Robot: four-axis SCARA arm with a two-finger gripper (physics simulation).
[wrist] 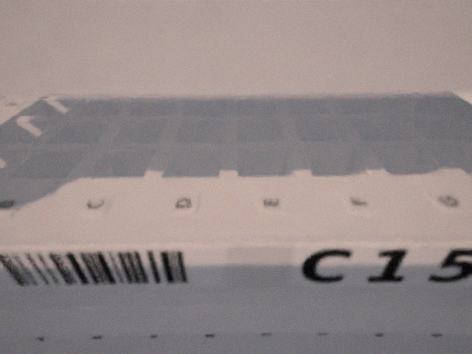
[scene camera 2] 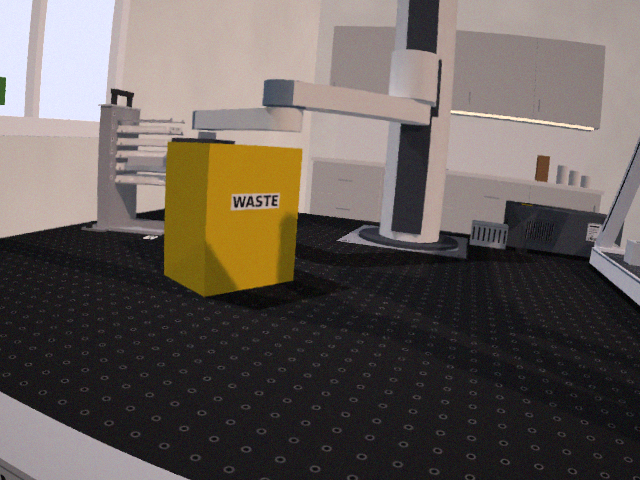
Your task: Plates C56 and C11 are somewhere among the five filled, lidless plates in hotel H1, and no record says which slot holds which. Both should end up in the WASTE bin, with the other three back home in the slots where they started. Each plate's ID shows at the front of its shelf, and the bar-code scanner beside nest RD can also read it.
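Places are measured from the arm's base along level axes (x left, y ahead, z down), in metres.
Pixels of known places: gripper, between the fingertips: (wrist: 235,98) (scene camera 2: 139,159); arm's base, origin of its link: (scene camera 2: 408,244).
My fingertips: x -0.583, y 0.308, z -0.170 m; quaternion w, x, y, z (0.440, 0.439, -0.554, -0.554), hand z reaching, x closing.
Ahead of a thing's pixels: the offset from my fingertips to its top centre. "spot": to the spot under its first point. Level surfaces: height alone.
Hotel H1 (scene camera 2: 107,165) stands at the left in scene view, its plates stacked on shelves. The grey-blue gripper is at H1, partly hidden behind the WASTE bin; its hand reaches the shelf below C15. The gripper is shut on plate C56 there; its fingertips do not show clearly in either view. In the wrist view plate C15 @(dy -0.005, dx +0.023, dz -0.021 m) (wrist: 235,220) is very close, its bar code and ID facing the camera and its filled wells behind. Plate C11's label does not show. The yellow WASTE bin @(dy +0.241, dx +0.383, dz -0.043 m) (scene camera 2: 250,237) stands upright in front of the hand.
The arm's column (scene camera 2: 413,180) stands on the dark perforated table @(dz +0.157 m) (scene camera 2: 361,372), right of the bin. The outstretched arm (scene camera 2: 356,100) passes behind and above the bin. A dark grey box @(spot: dy -0.342, dx +0.935, dz +0.106 m) (scene camera 2: 547,235) and a small slotted grey rack @(spot: dy -0.352, dx +0.780, dz +0.102 m) (scene camera 2: 488,225) stand at the back right.
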